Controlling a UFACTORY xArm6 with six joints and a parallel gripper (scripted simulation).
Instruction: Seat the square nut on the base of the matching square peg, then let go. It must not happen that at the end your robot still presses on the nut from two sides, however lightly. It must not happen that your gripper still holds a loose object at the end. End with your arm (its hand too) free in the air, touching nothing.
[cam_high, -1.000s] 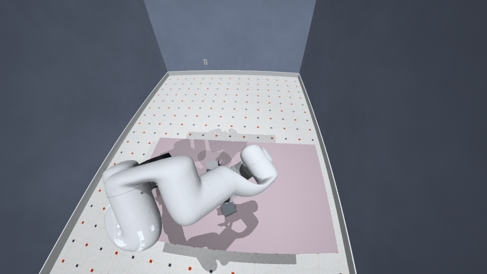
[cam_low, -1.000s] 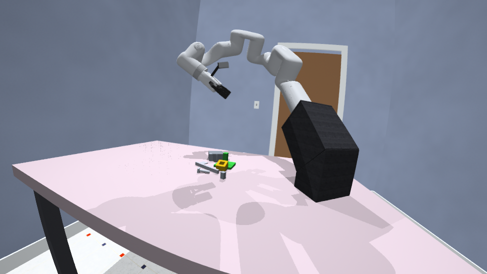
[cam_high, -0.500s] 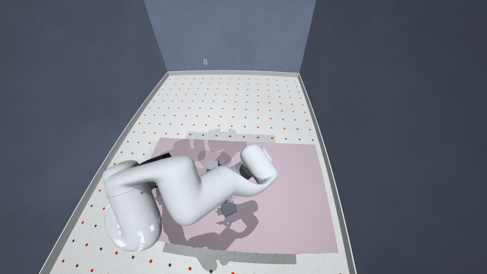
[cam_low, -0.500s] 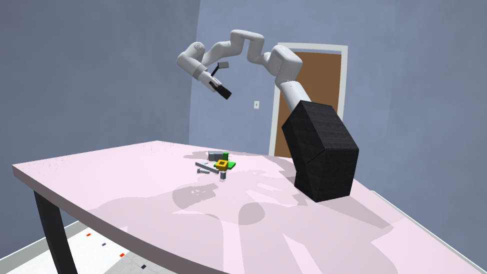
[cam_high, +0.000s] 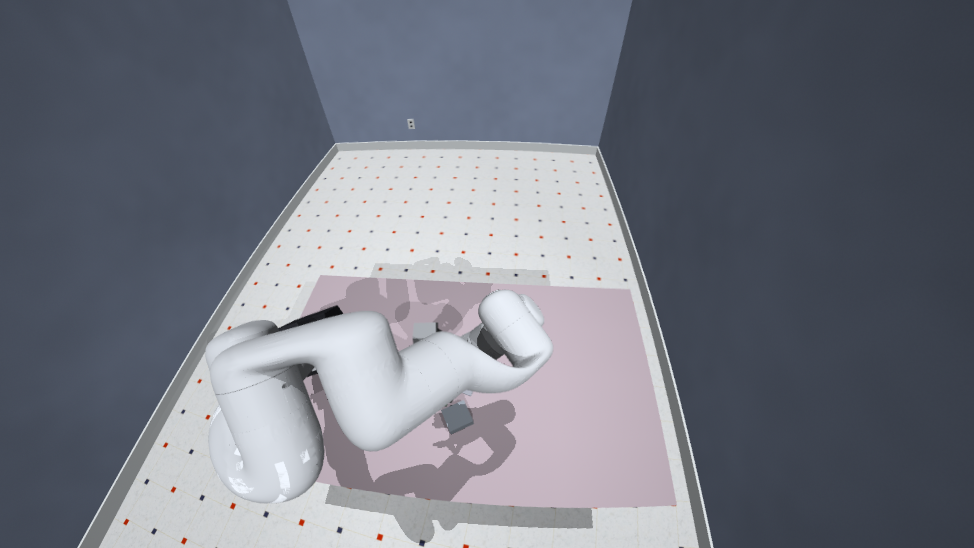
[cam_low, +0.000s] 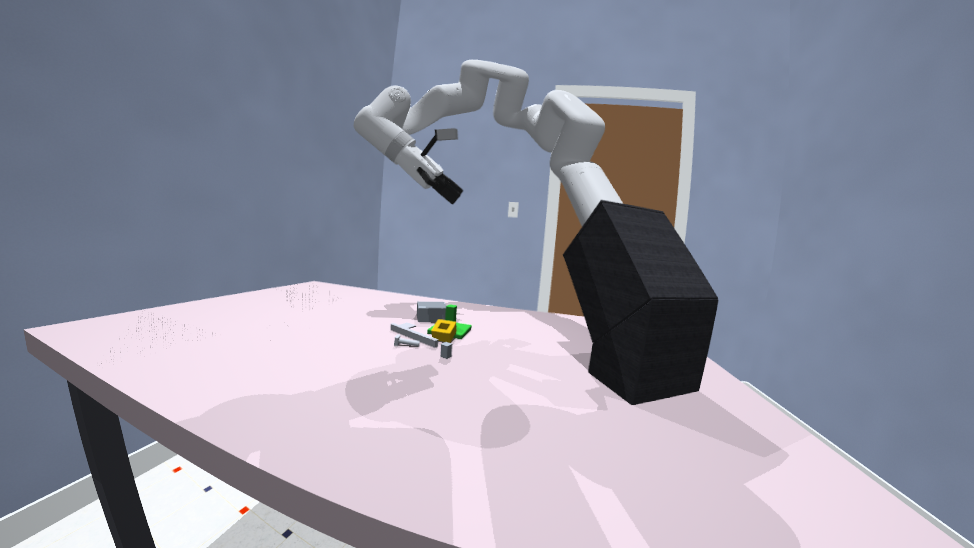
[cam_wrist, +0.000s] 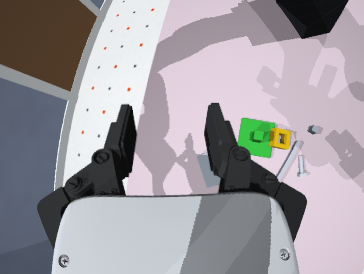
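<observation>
The long bar lies 320 mm below my hand, 150 mm to the left of it and 50 mm ahead of it. From my hand the other things lie so: small plate 320 mm below, 80 mm to the left, 80 mm ahead; then bolt 320 mm below, 200 mm to the left, 60 mm ahead; then grey block 300 mm below, 40 mm ahead.
</observation>
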